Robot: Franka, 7 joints.
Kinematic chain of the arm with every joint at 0, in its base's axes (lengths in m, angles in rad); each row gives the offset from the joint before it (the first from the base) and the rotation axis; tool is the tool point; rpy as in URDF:
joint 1: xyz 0 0 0.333 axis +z
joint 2: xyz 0 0 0 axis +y
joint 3: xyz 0 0 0.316 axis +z
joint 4: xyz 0.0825 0 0 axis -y
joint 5: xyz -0.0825 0 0.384 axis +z
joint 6: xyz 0 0 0 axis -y
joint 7: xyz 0.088 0 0 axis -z
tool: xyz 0 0 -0.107 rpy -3.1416 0 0
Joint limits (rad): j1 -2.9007..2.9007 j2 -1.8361..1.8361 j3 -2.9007..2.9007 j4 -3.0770..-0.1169 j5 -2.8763..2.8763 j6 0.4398..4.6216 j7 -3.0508..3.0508
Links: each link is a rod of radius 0.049 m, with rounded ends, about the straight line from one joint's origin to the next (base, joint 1, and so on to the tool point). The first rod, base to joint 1, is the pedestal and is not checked.
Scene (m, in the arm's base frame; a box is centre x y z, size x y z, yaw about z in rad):
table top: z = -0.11
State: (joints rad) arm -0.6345 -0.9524 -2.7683 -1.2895 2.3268 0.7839 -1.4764
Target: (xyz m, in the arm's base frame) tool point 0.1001 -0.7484 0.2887
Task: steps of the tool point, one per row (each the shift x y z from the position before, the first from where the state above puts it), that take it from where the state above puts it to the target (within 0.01 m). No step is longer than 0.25 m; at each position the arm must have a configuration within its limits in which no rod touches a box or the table.
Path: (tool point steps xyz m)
1: -0.0417 -0.2337 -0.0260
2: 0.0395 -0.2376 -0.0242
3: 0.1179 -0.2135 -0.0218
4: 0.1839 -0.1636 -0.0192
5: 0.2296 -0.0940 -0.0161
6: 0.2490 -0.0129 -0.0130

